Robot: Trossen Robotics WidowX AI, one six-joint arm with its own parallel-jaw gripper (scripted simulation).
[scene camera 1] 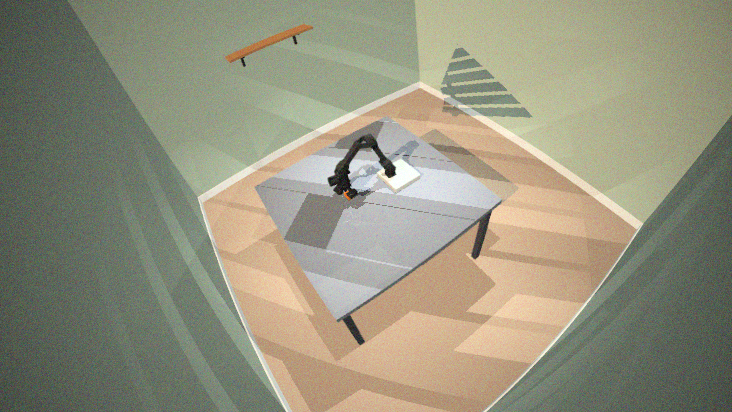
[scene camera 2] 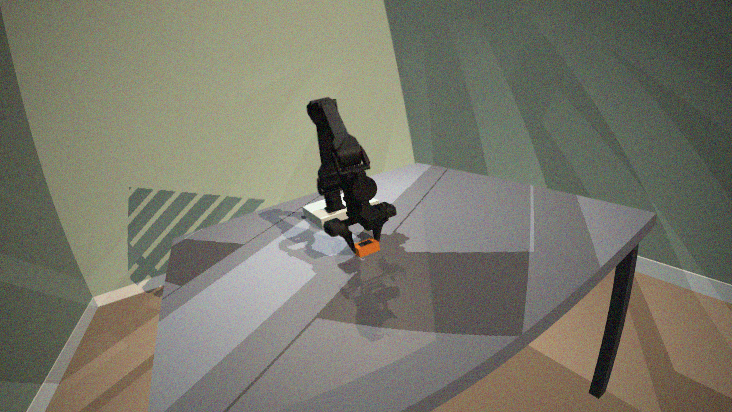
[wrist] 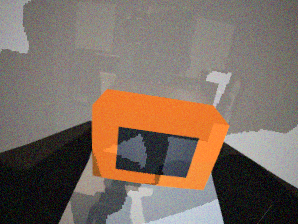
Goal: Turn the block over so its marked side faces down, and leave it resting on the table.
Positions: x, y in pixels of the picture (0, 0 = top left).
Labels:
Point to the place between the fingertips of my gripper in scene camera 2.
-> At 366, 248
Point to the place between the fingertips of my gripper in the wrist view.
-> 154, 138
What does my gripper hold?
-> Nothing.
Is my gripper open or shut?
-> Open.

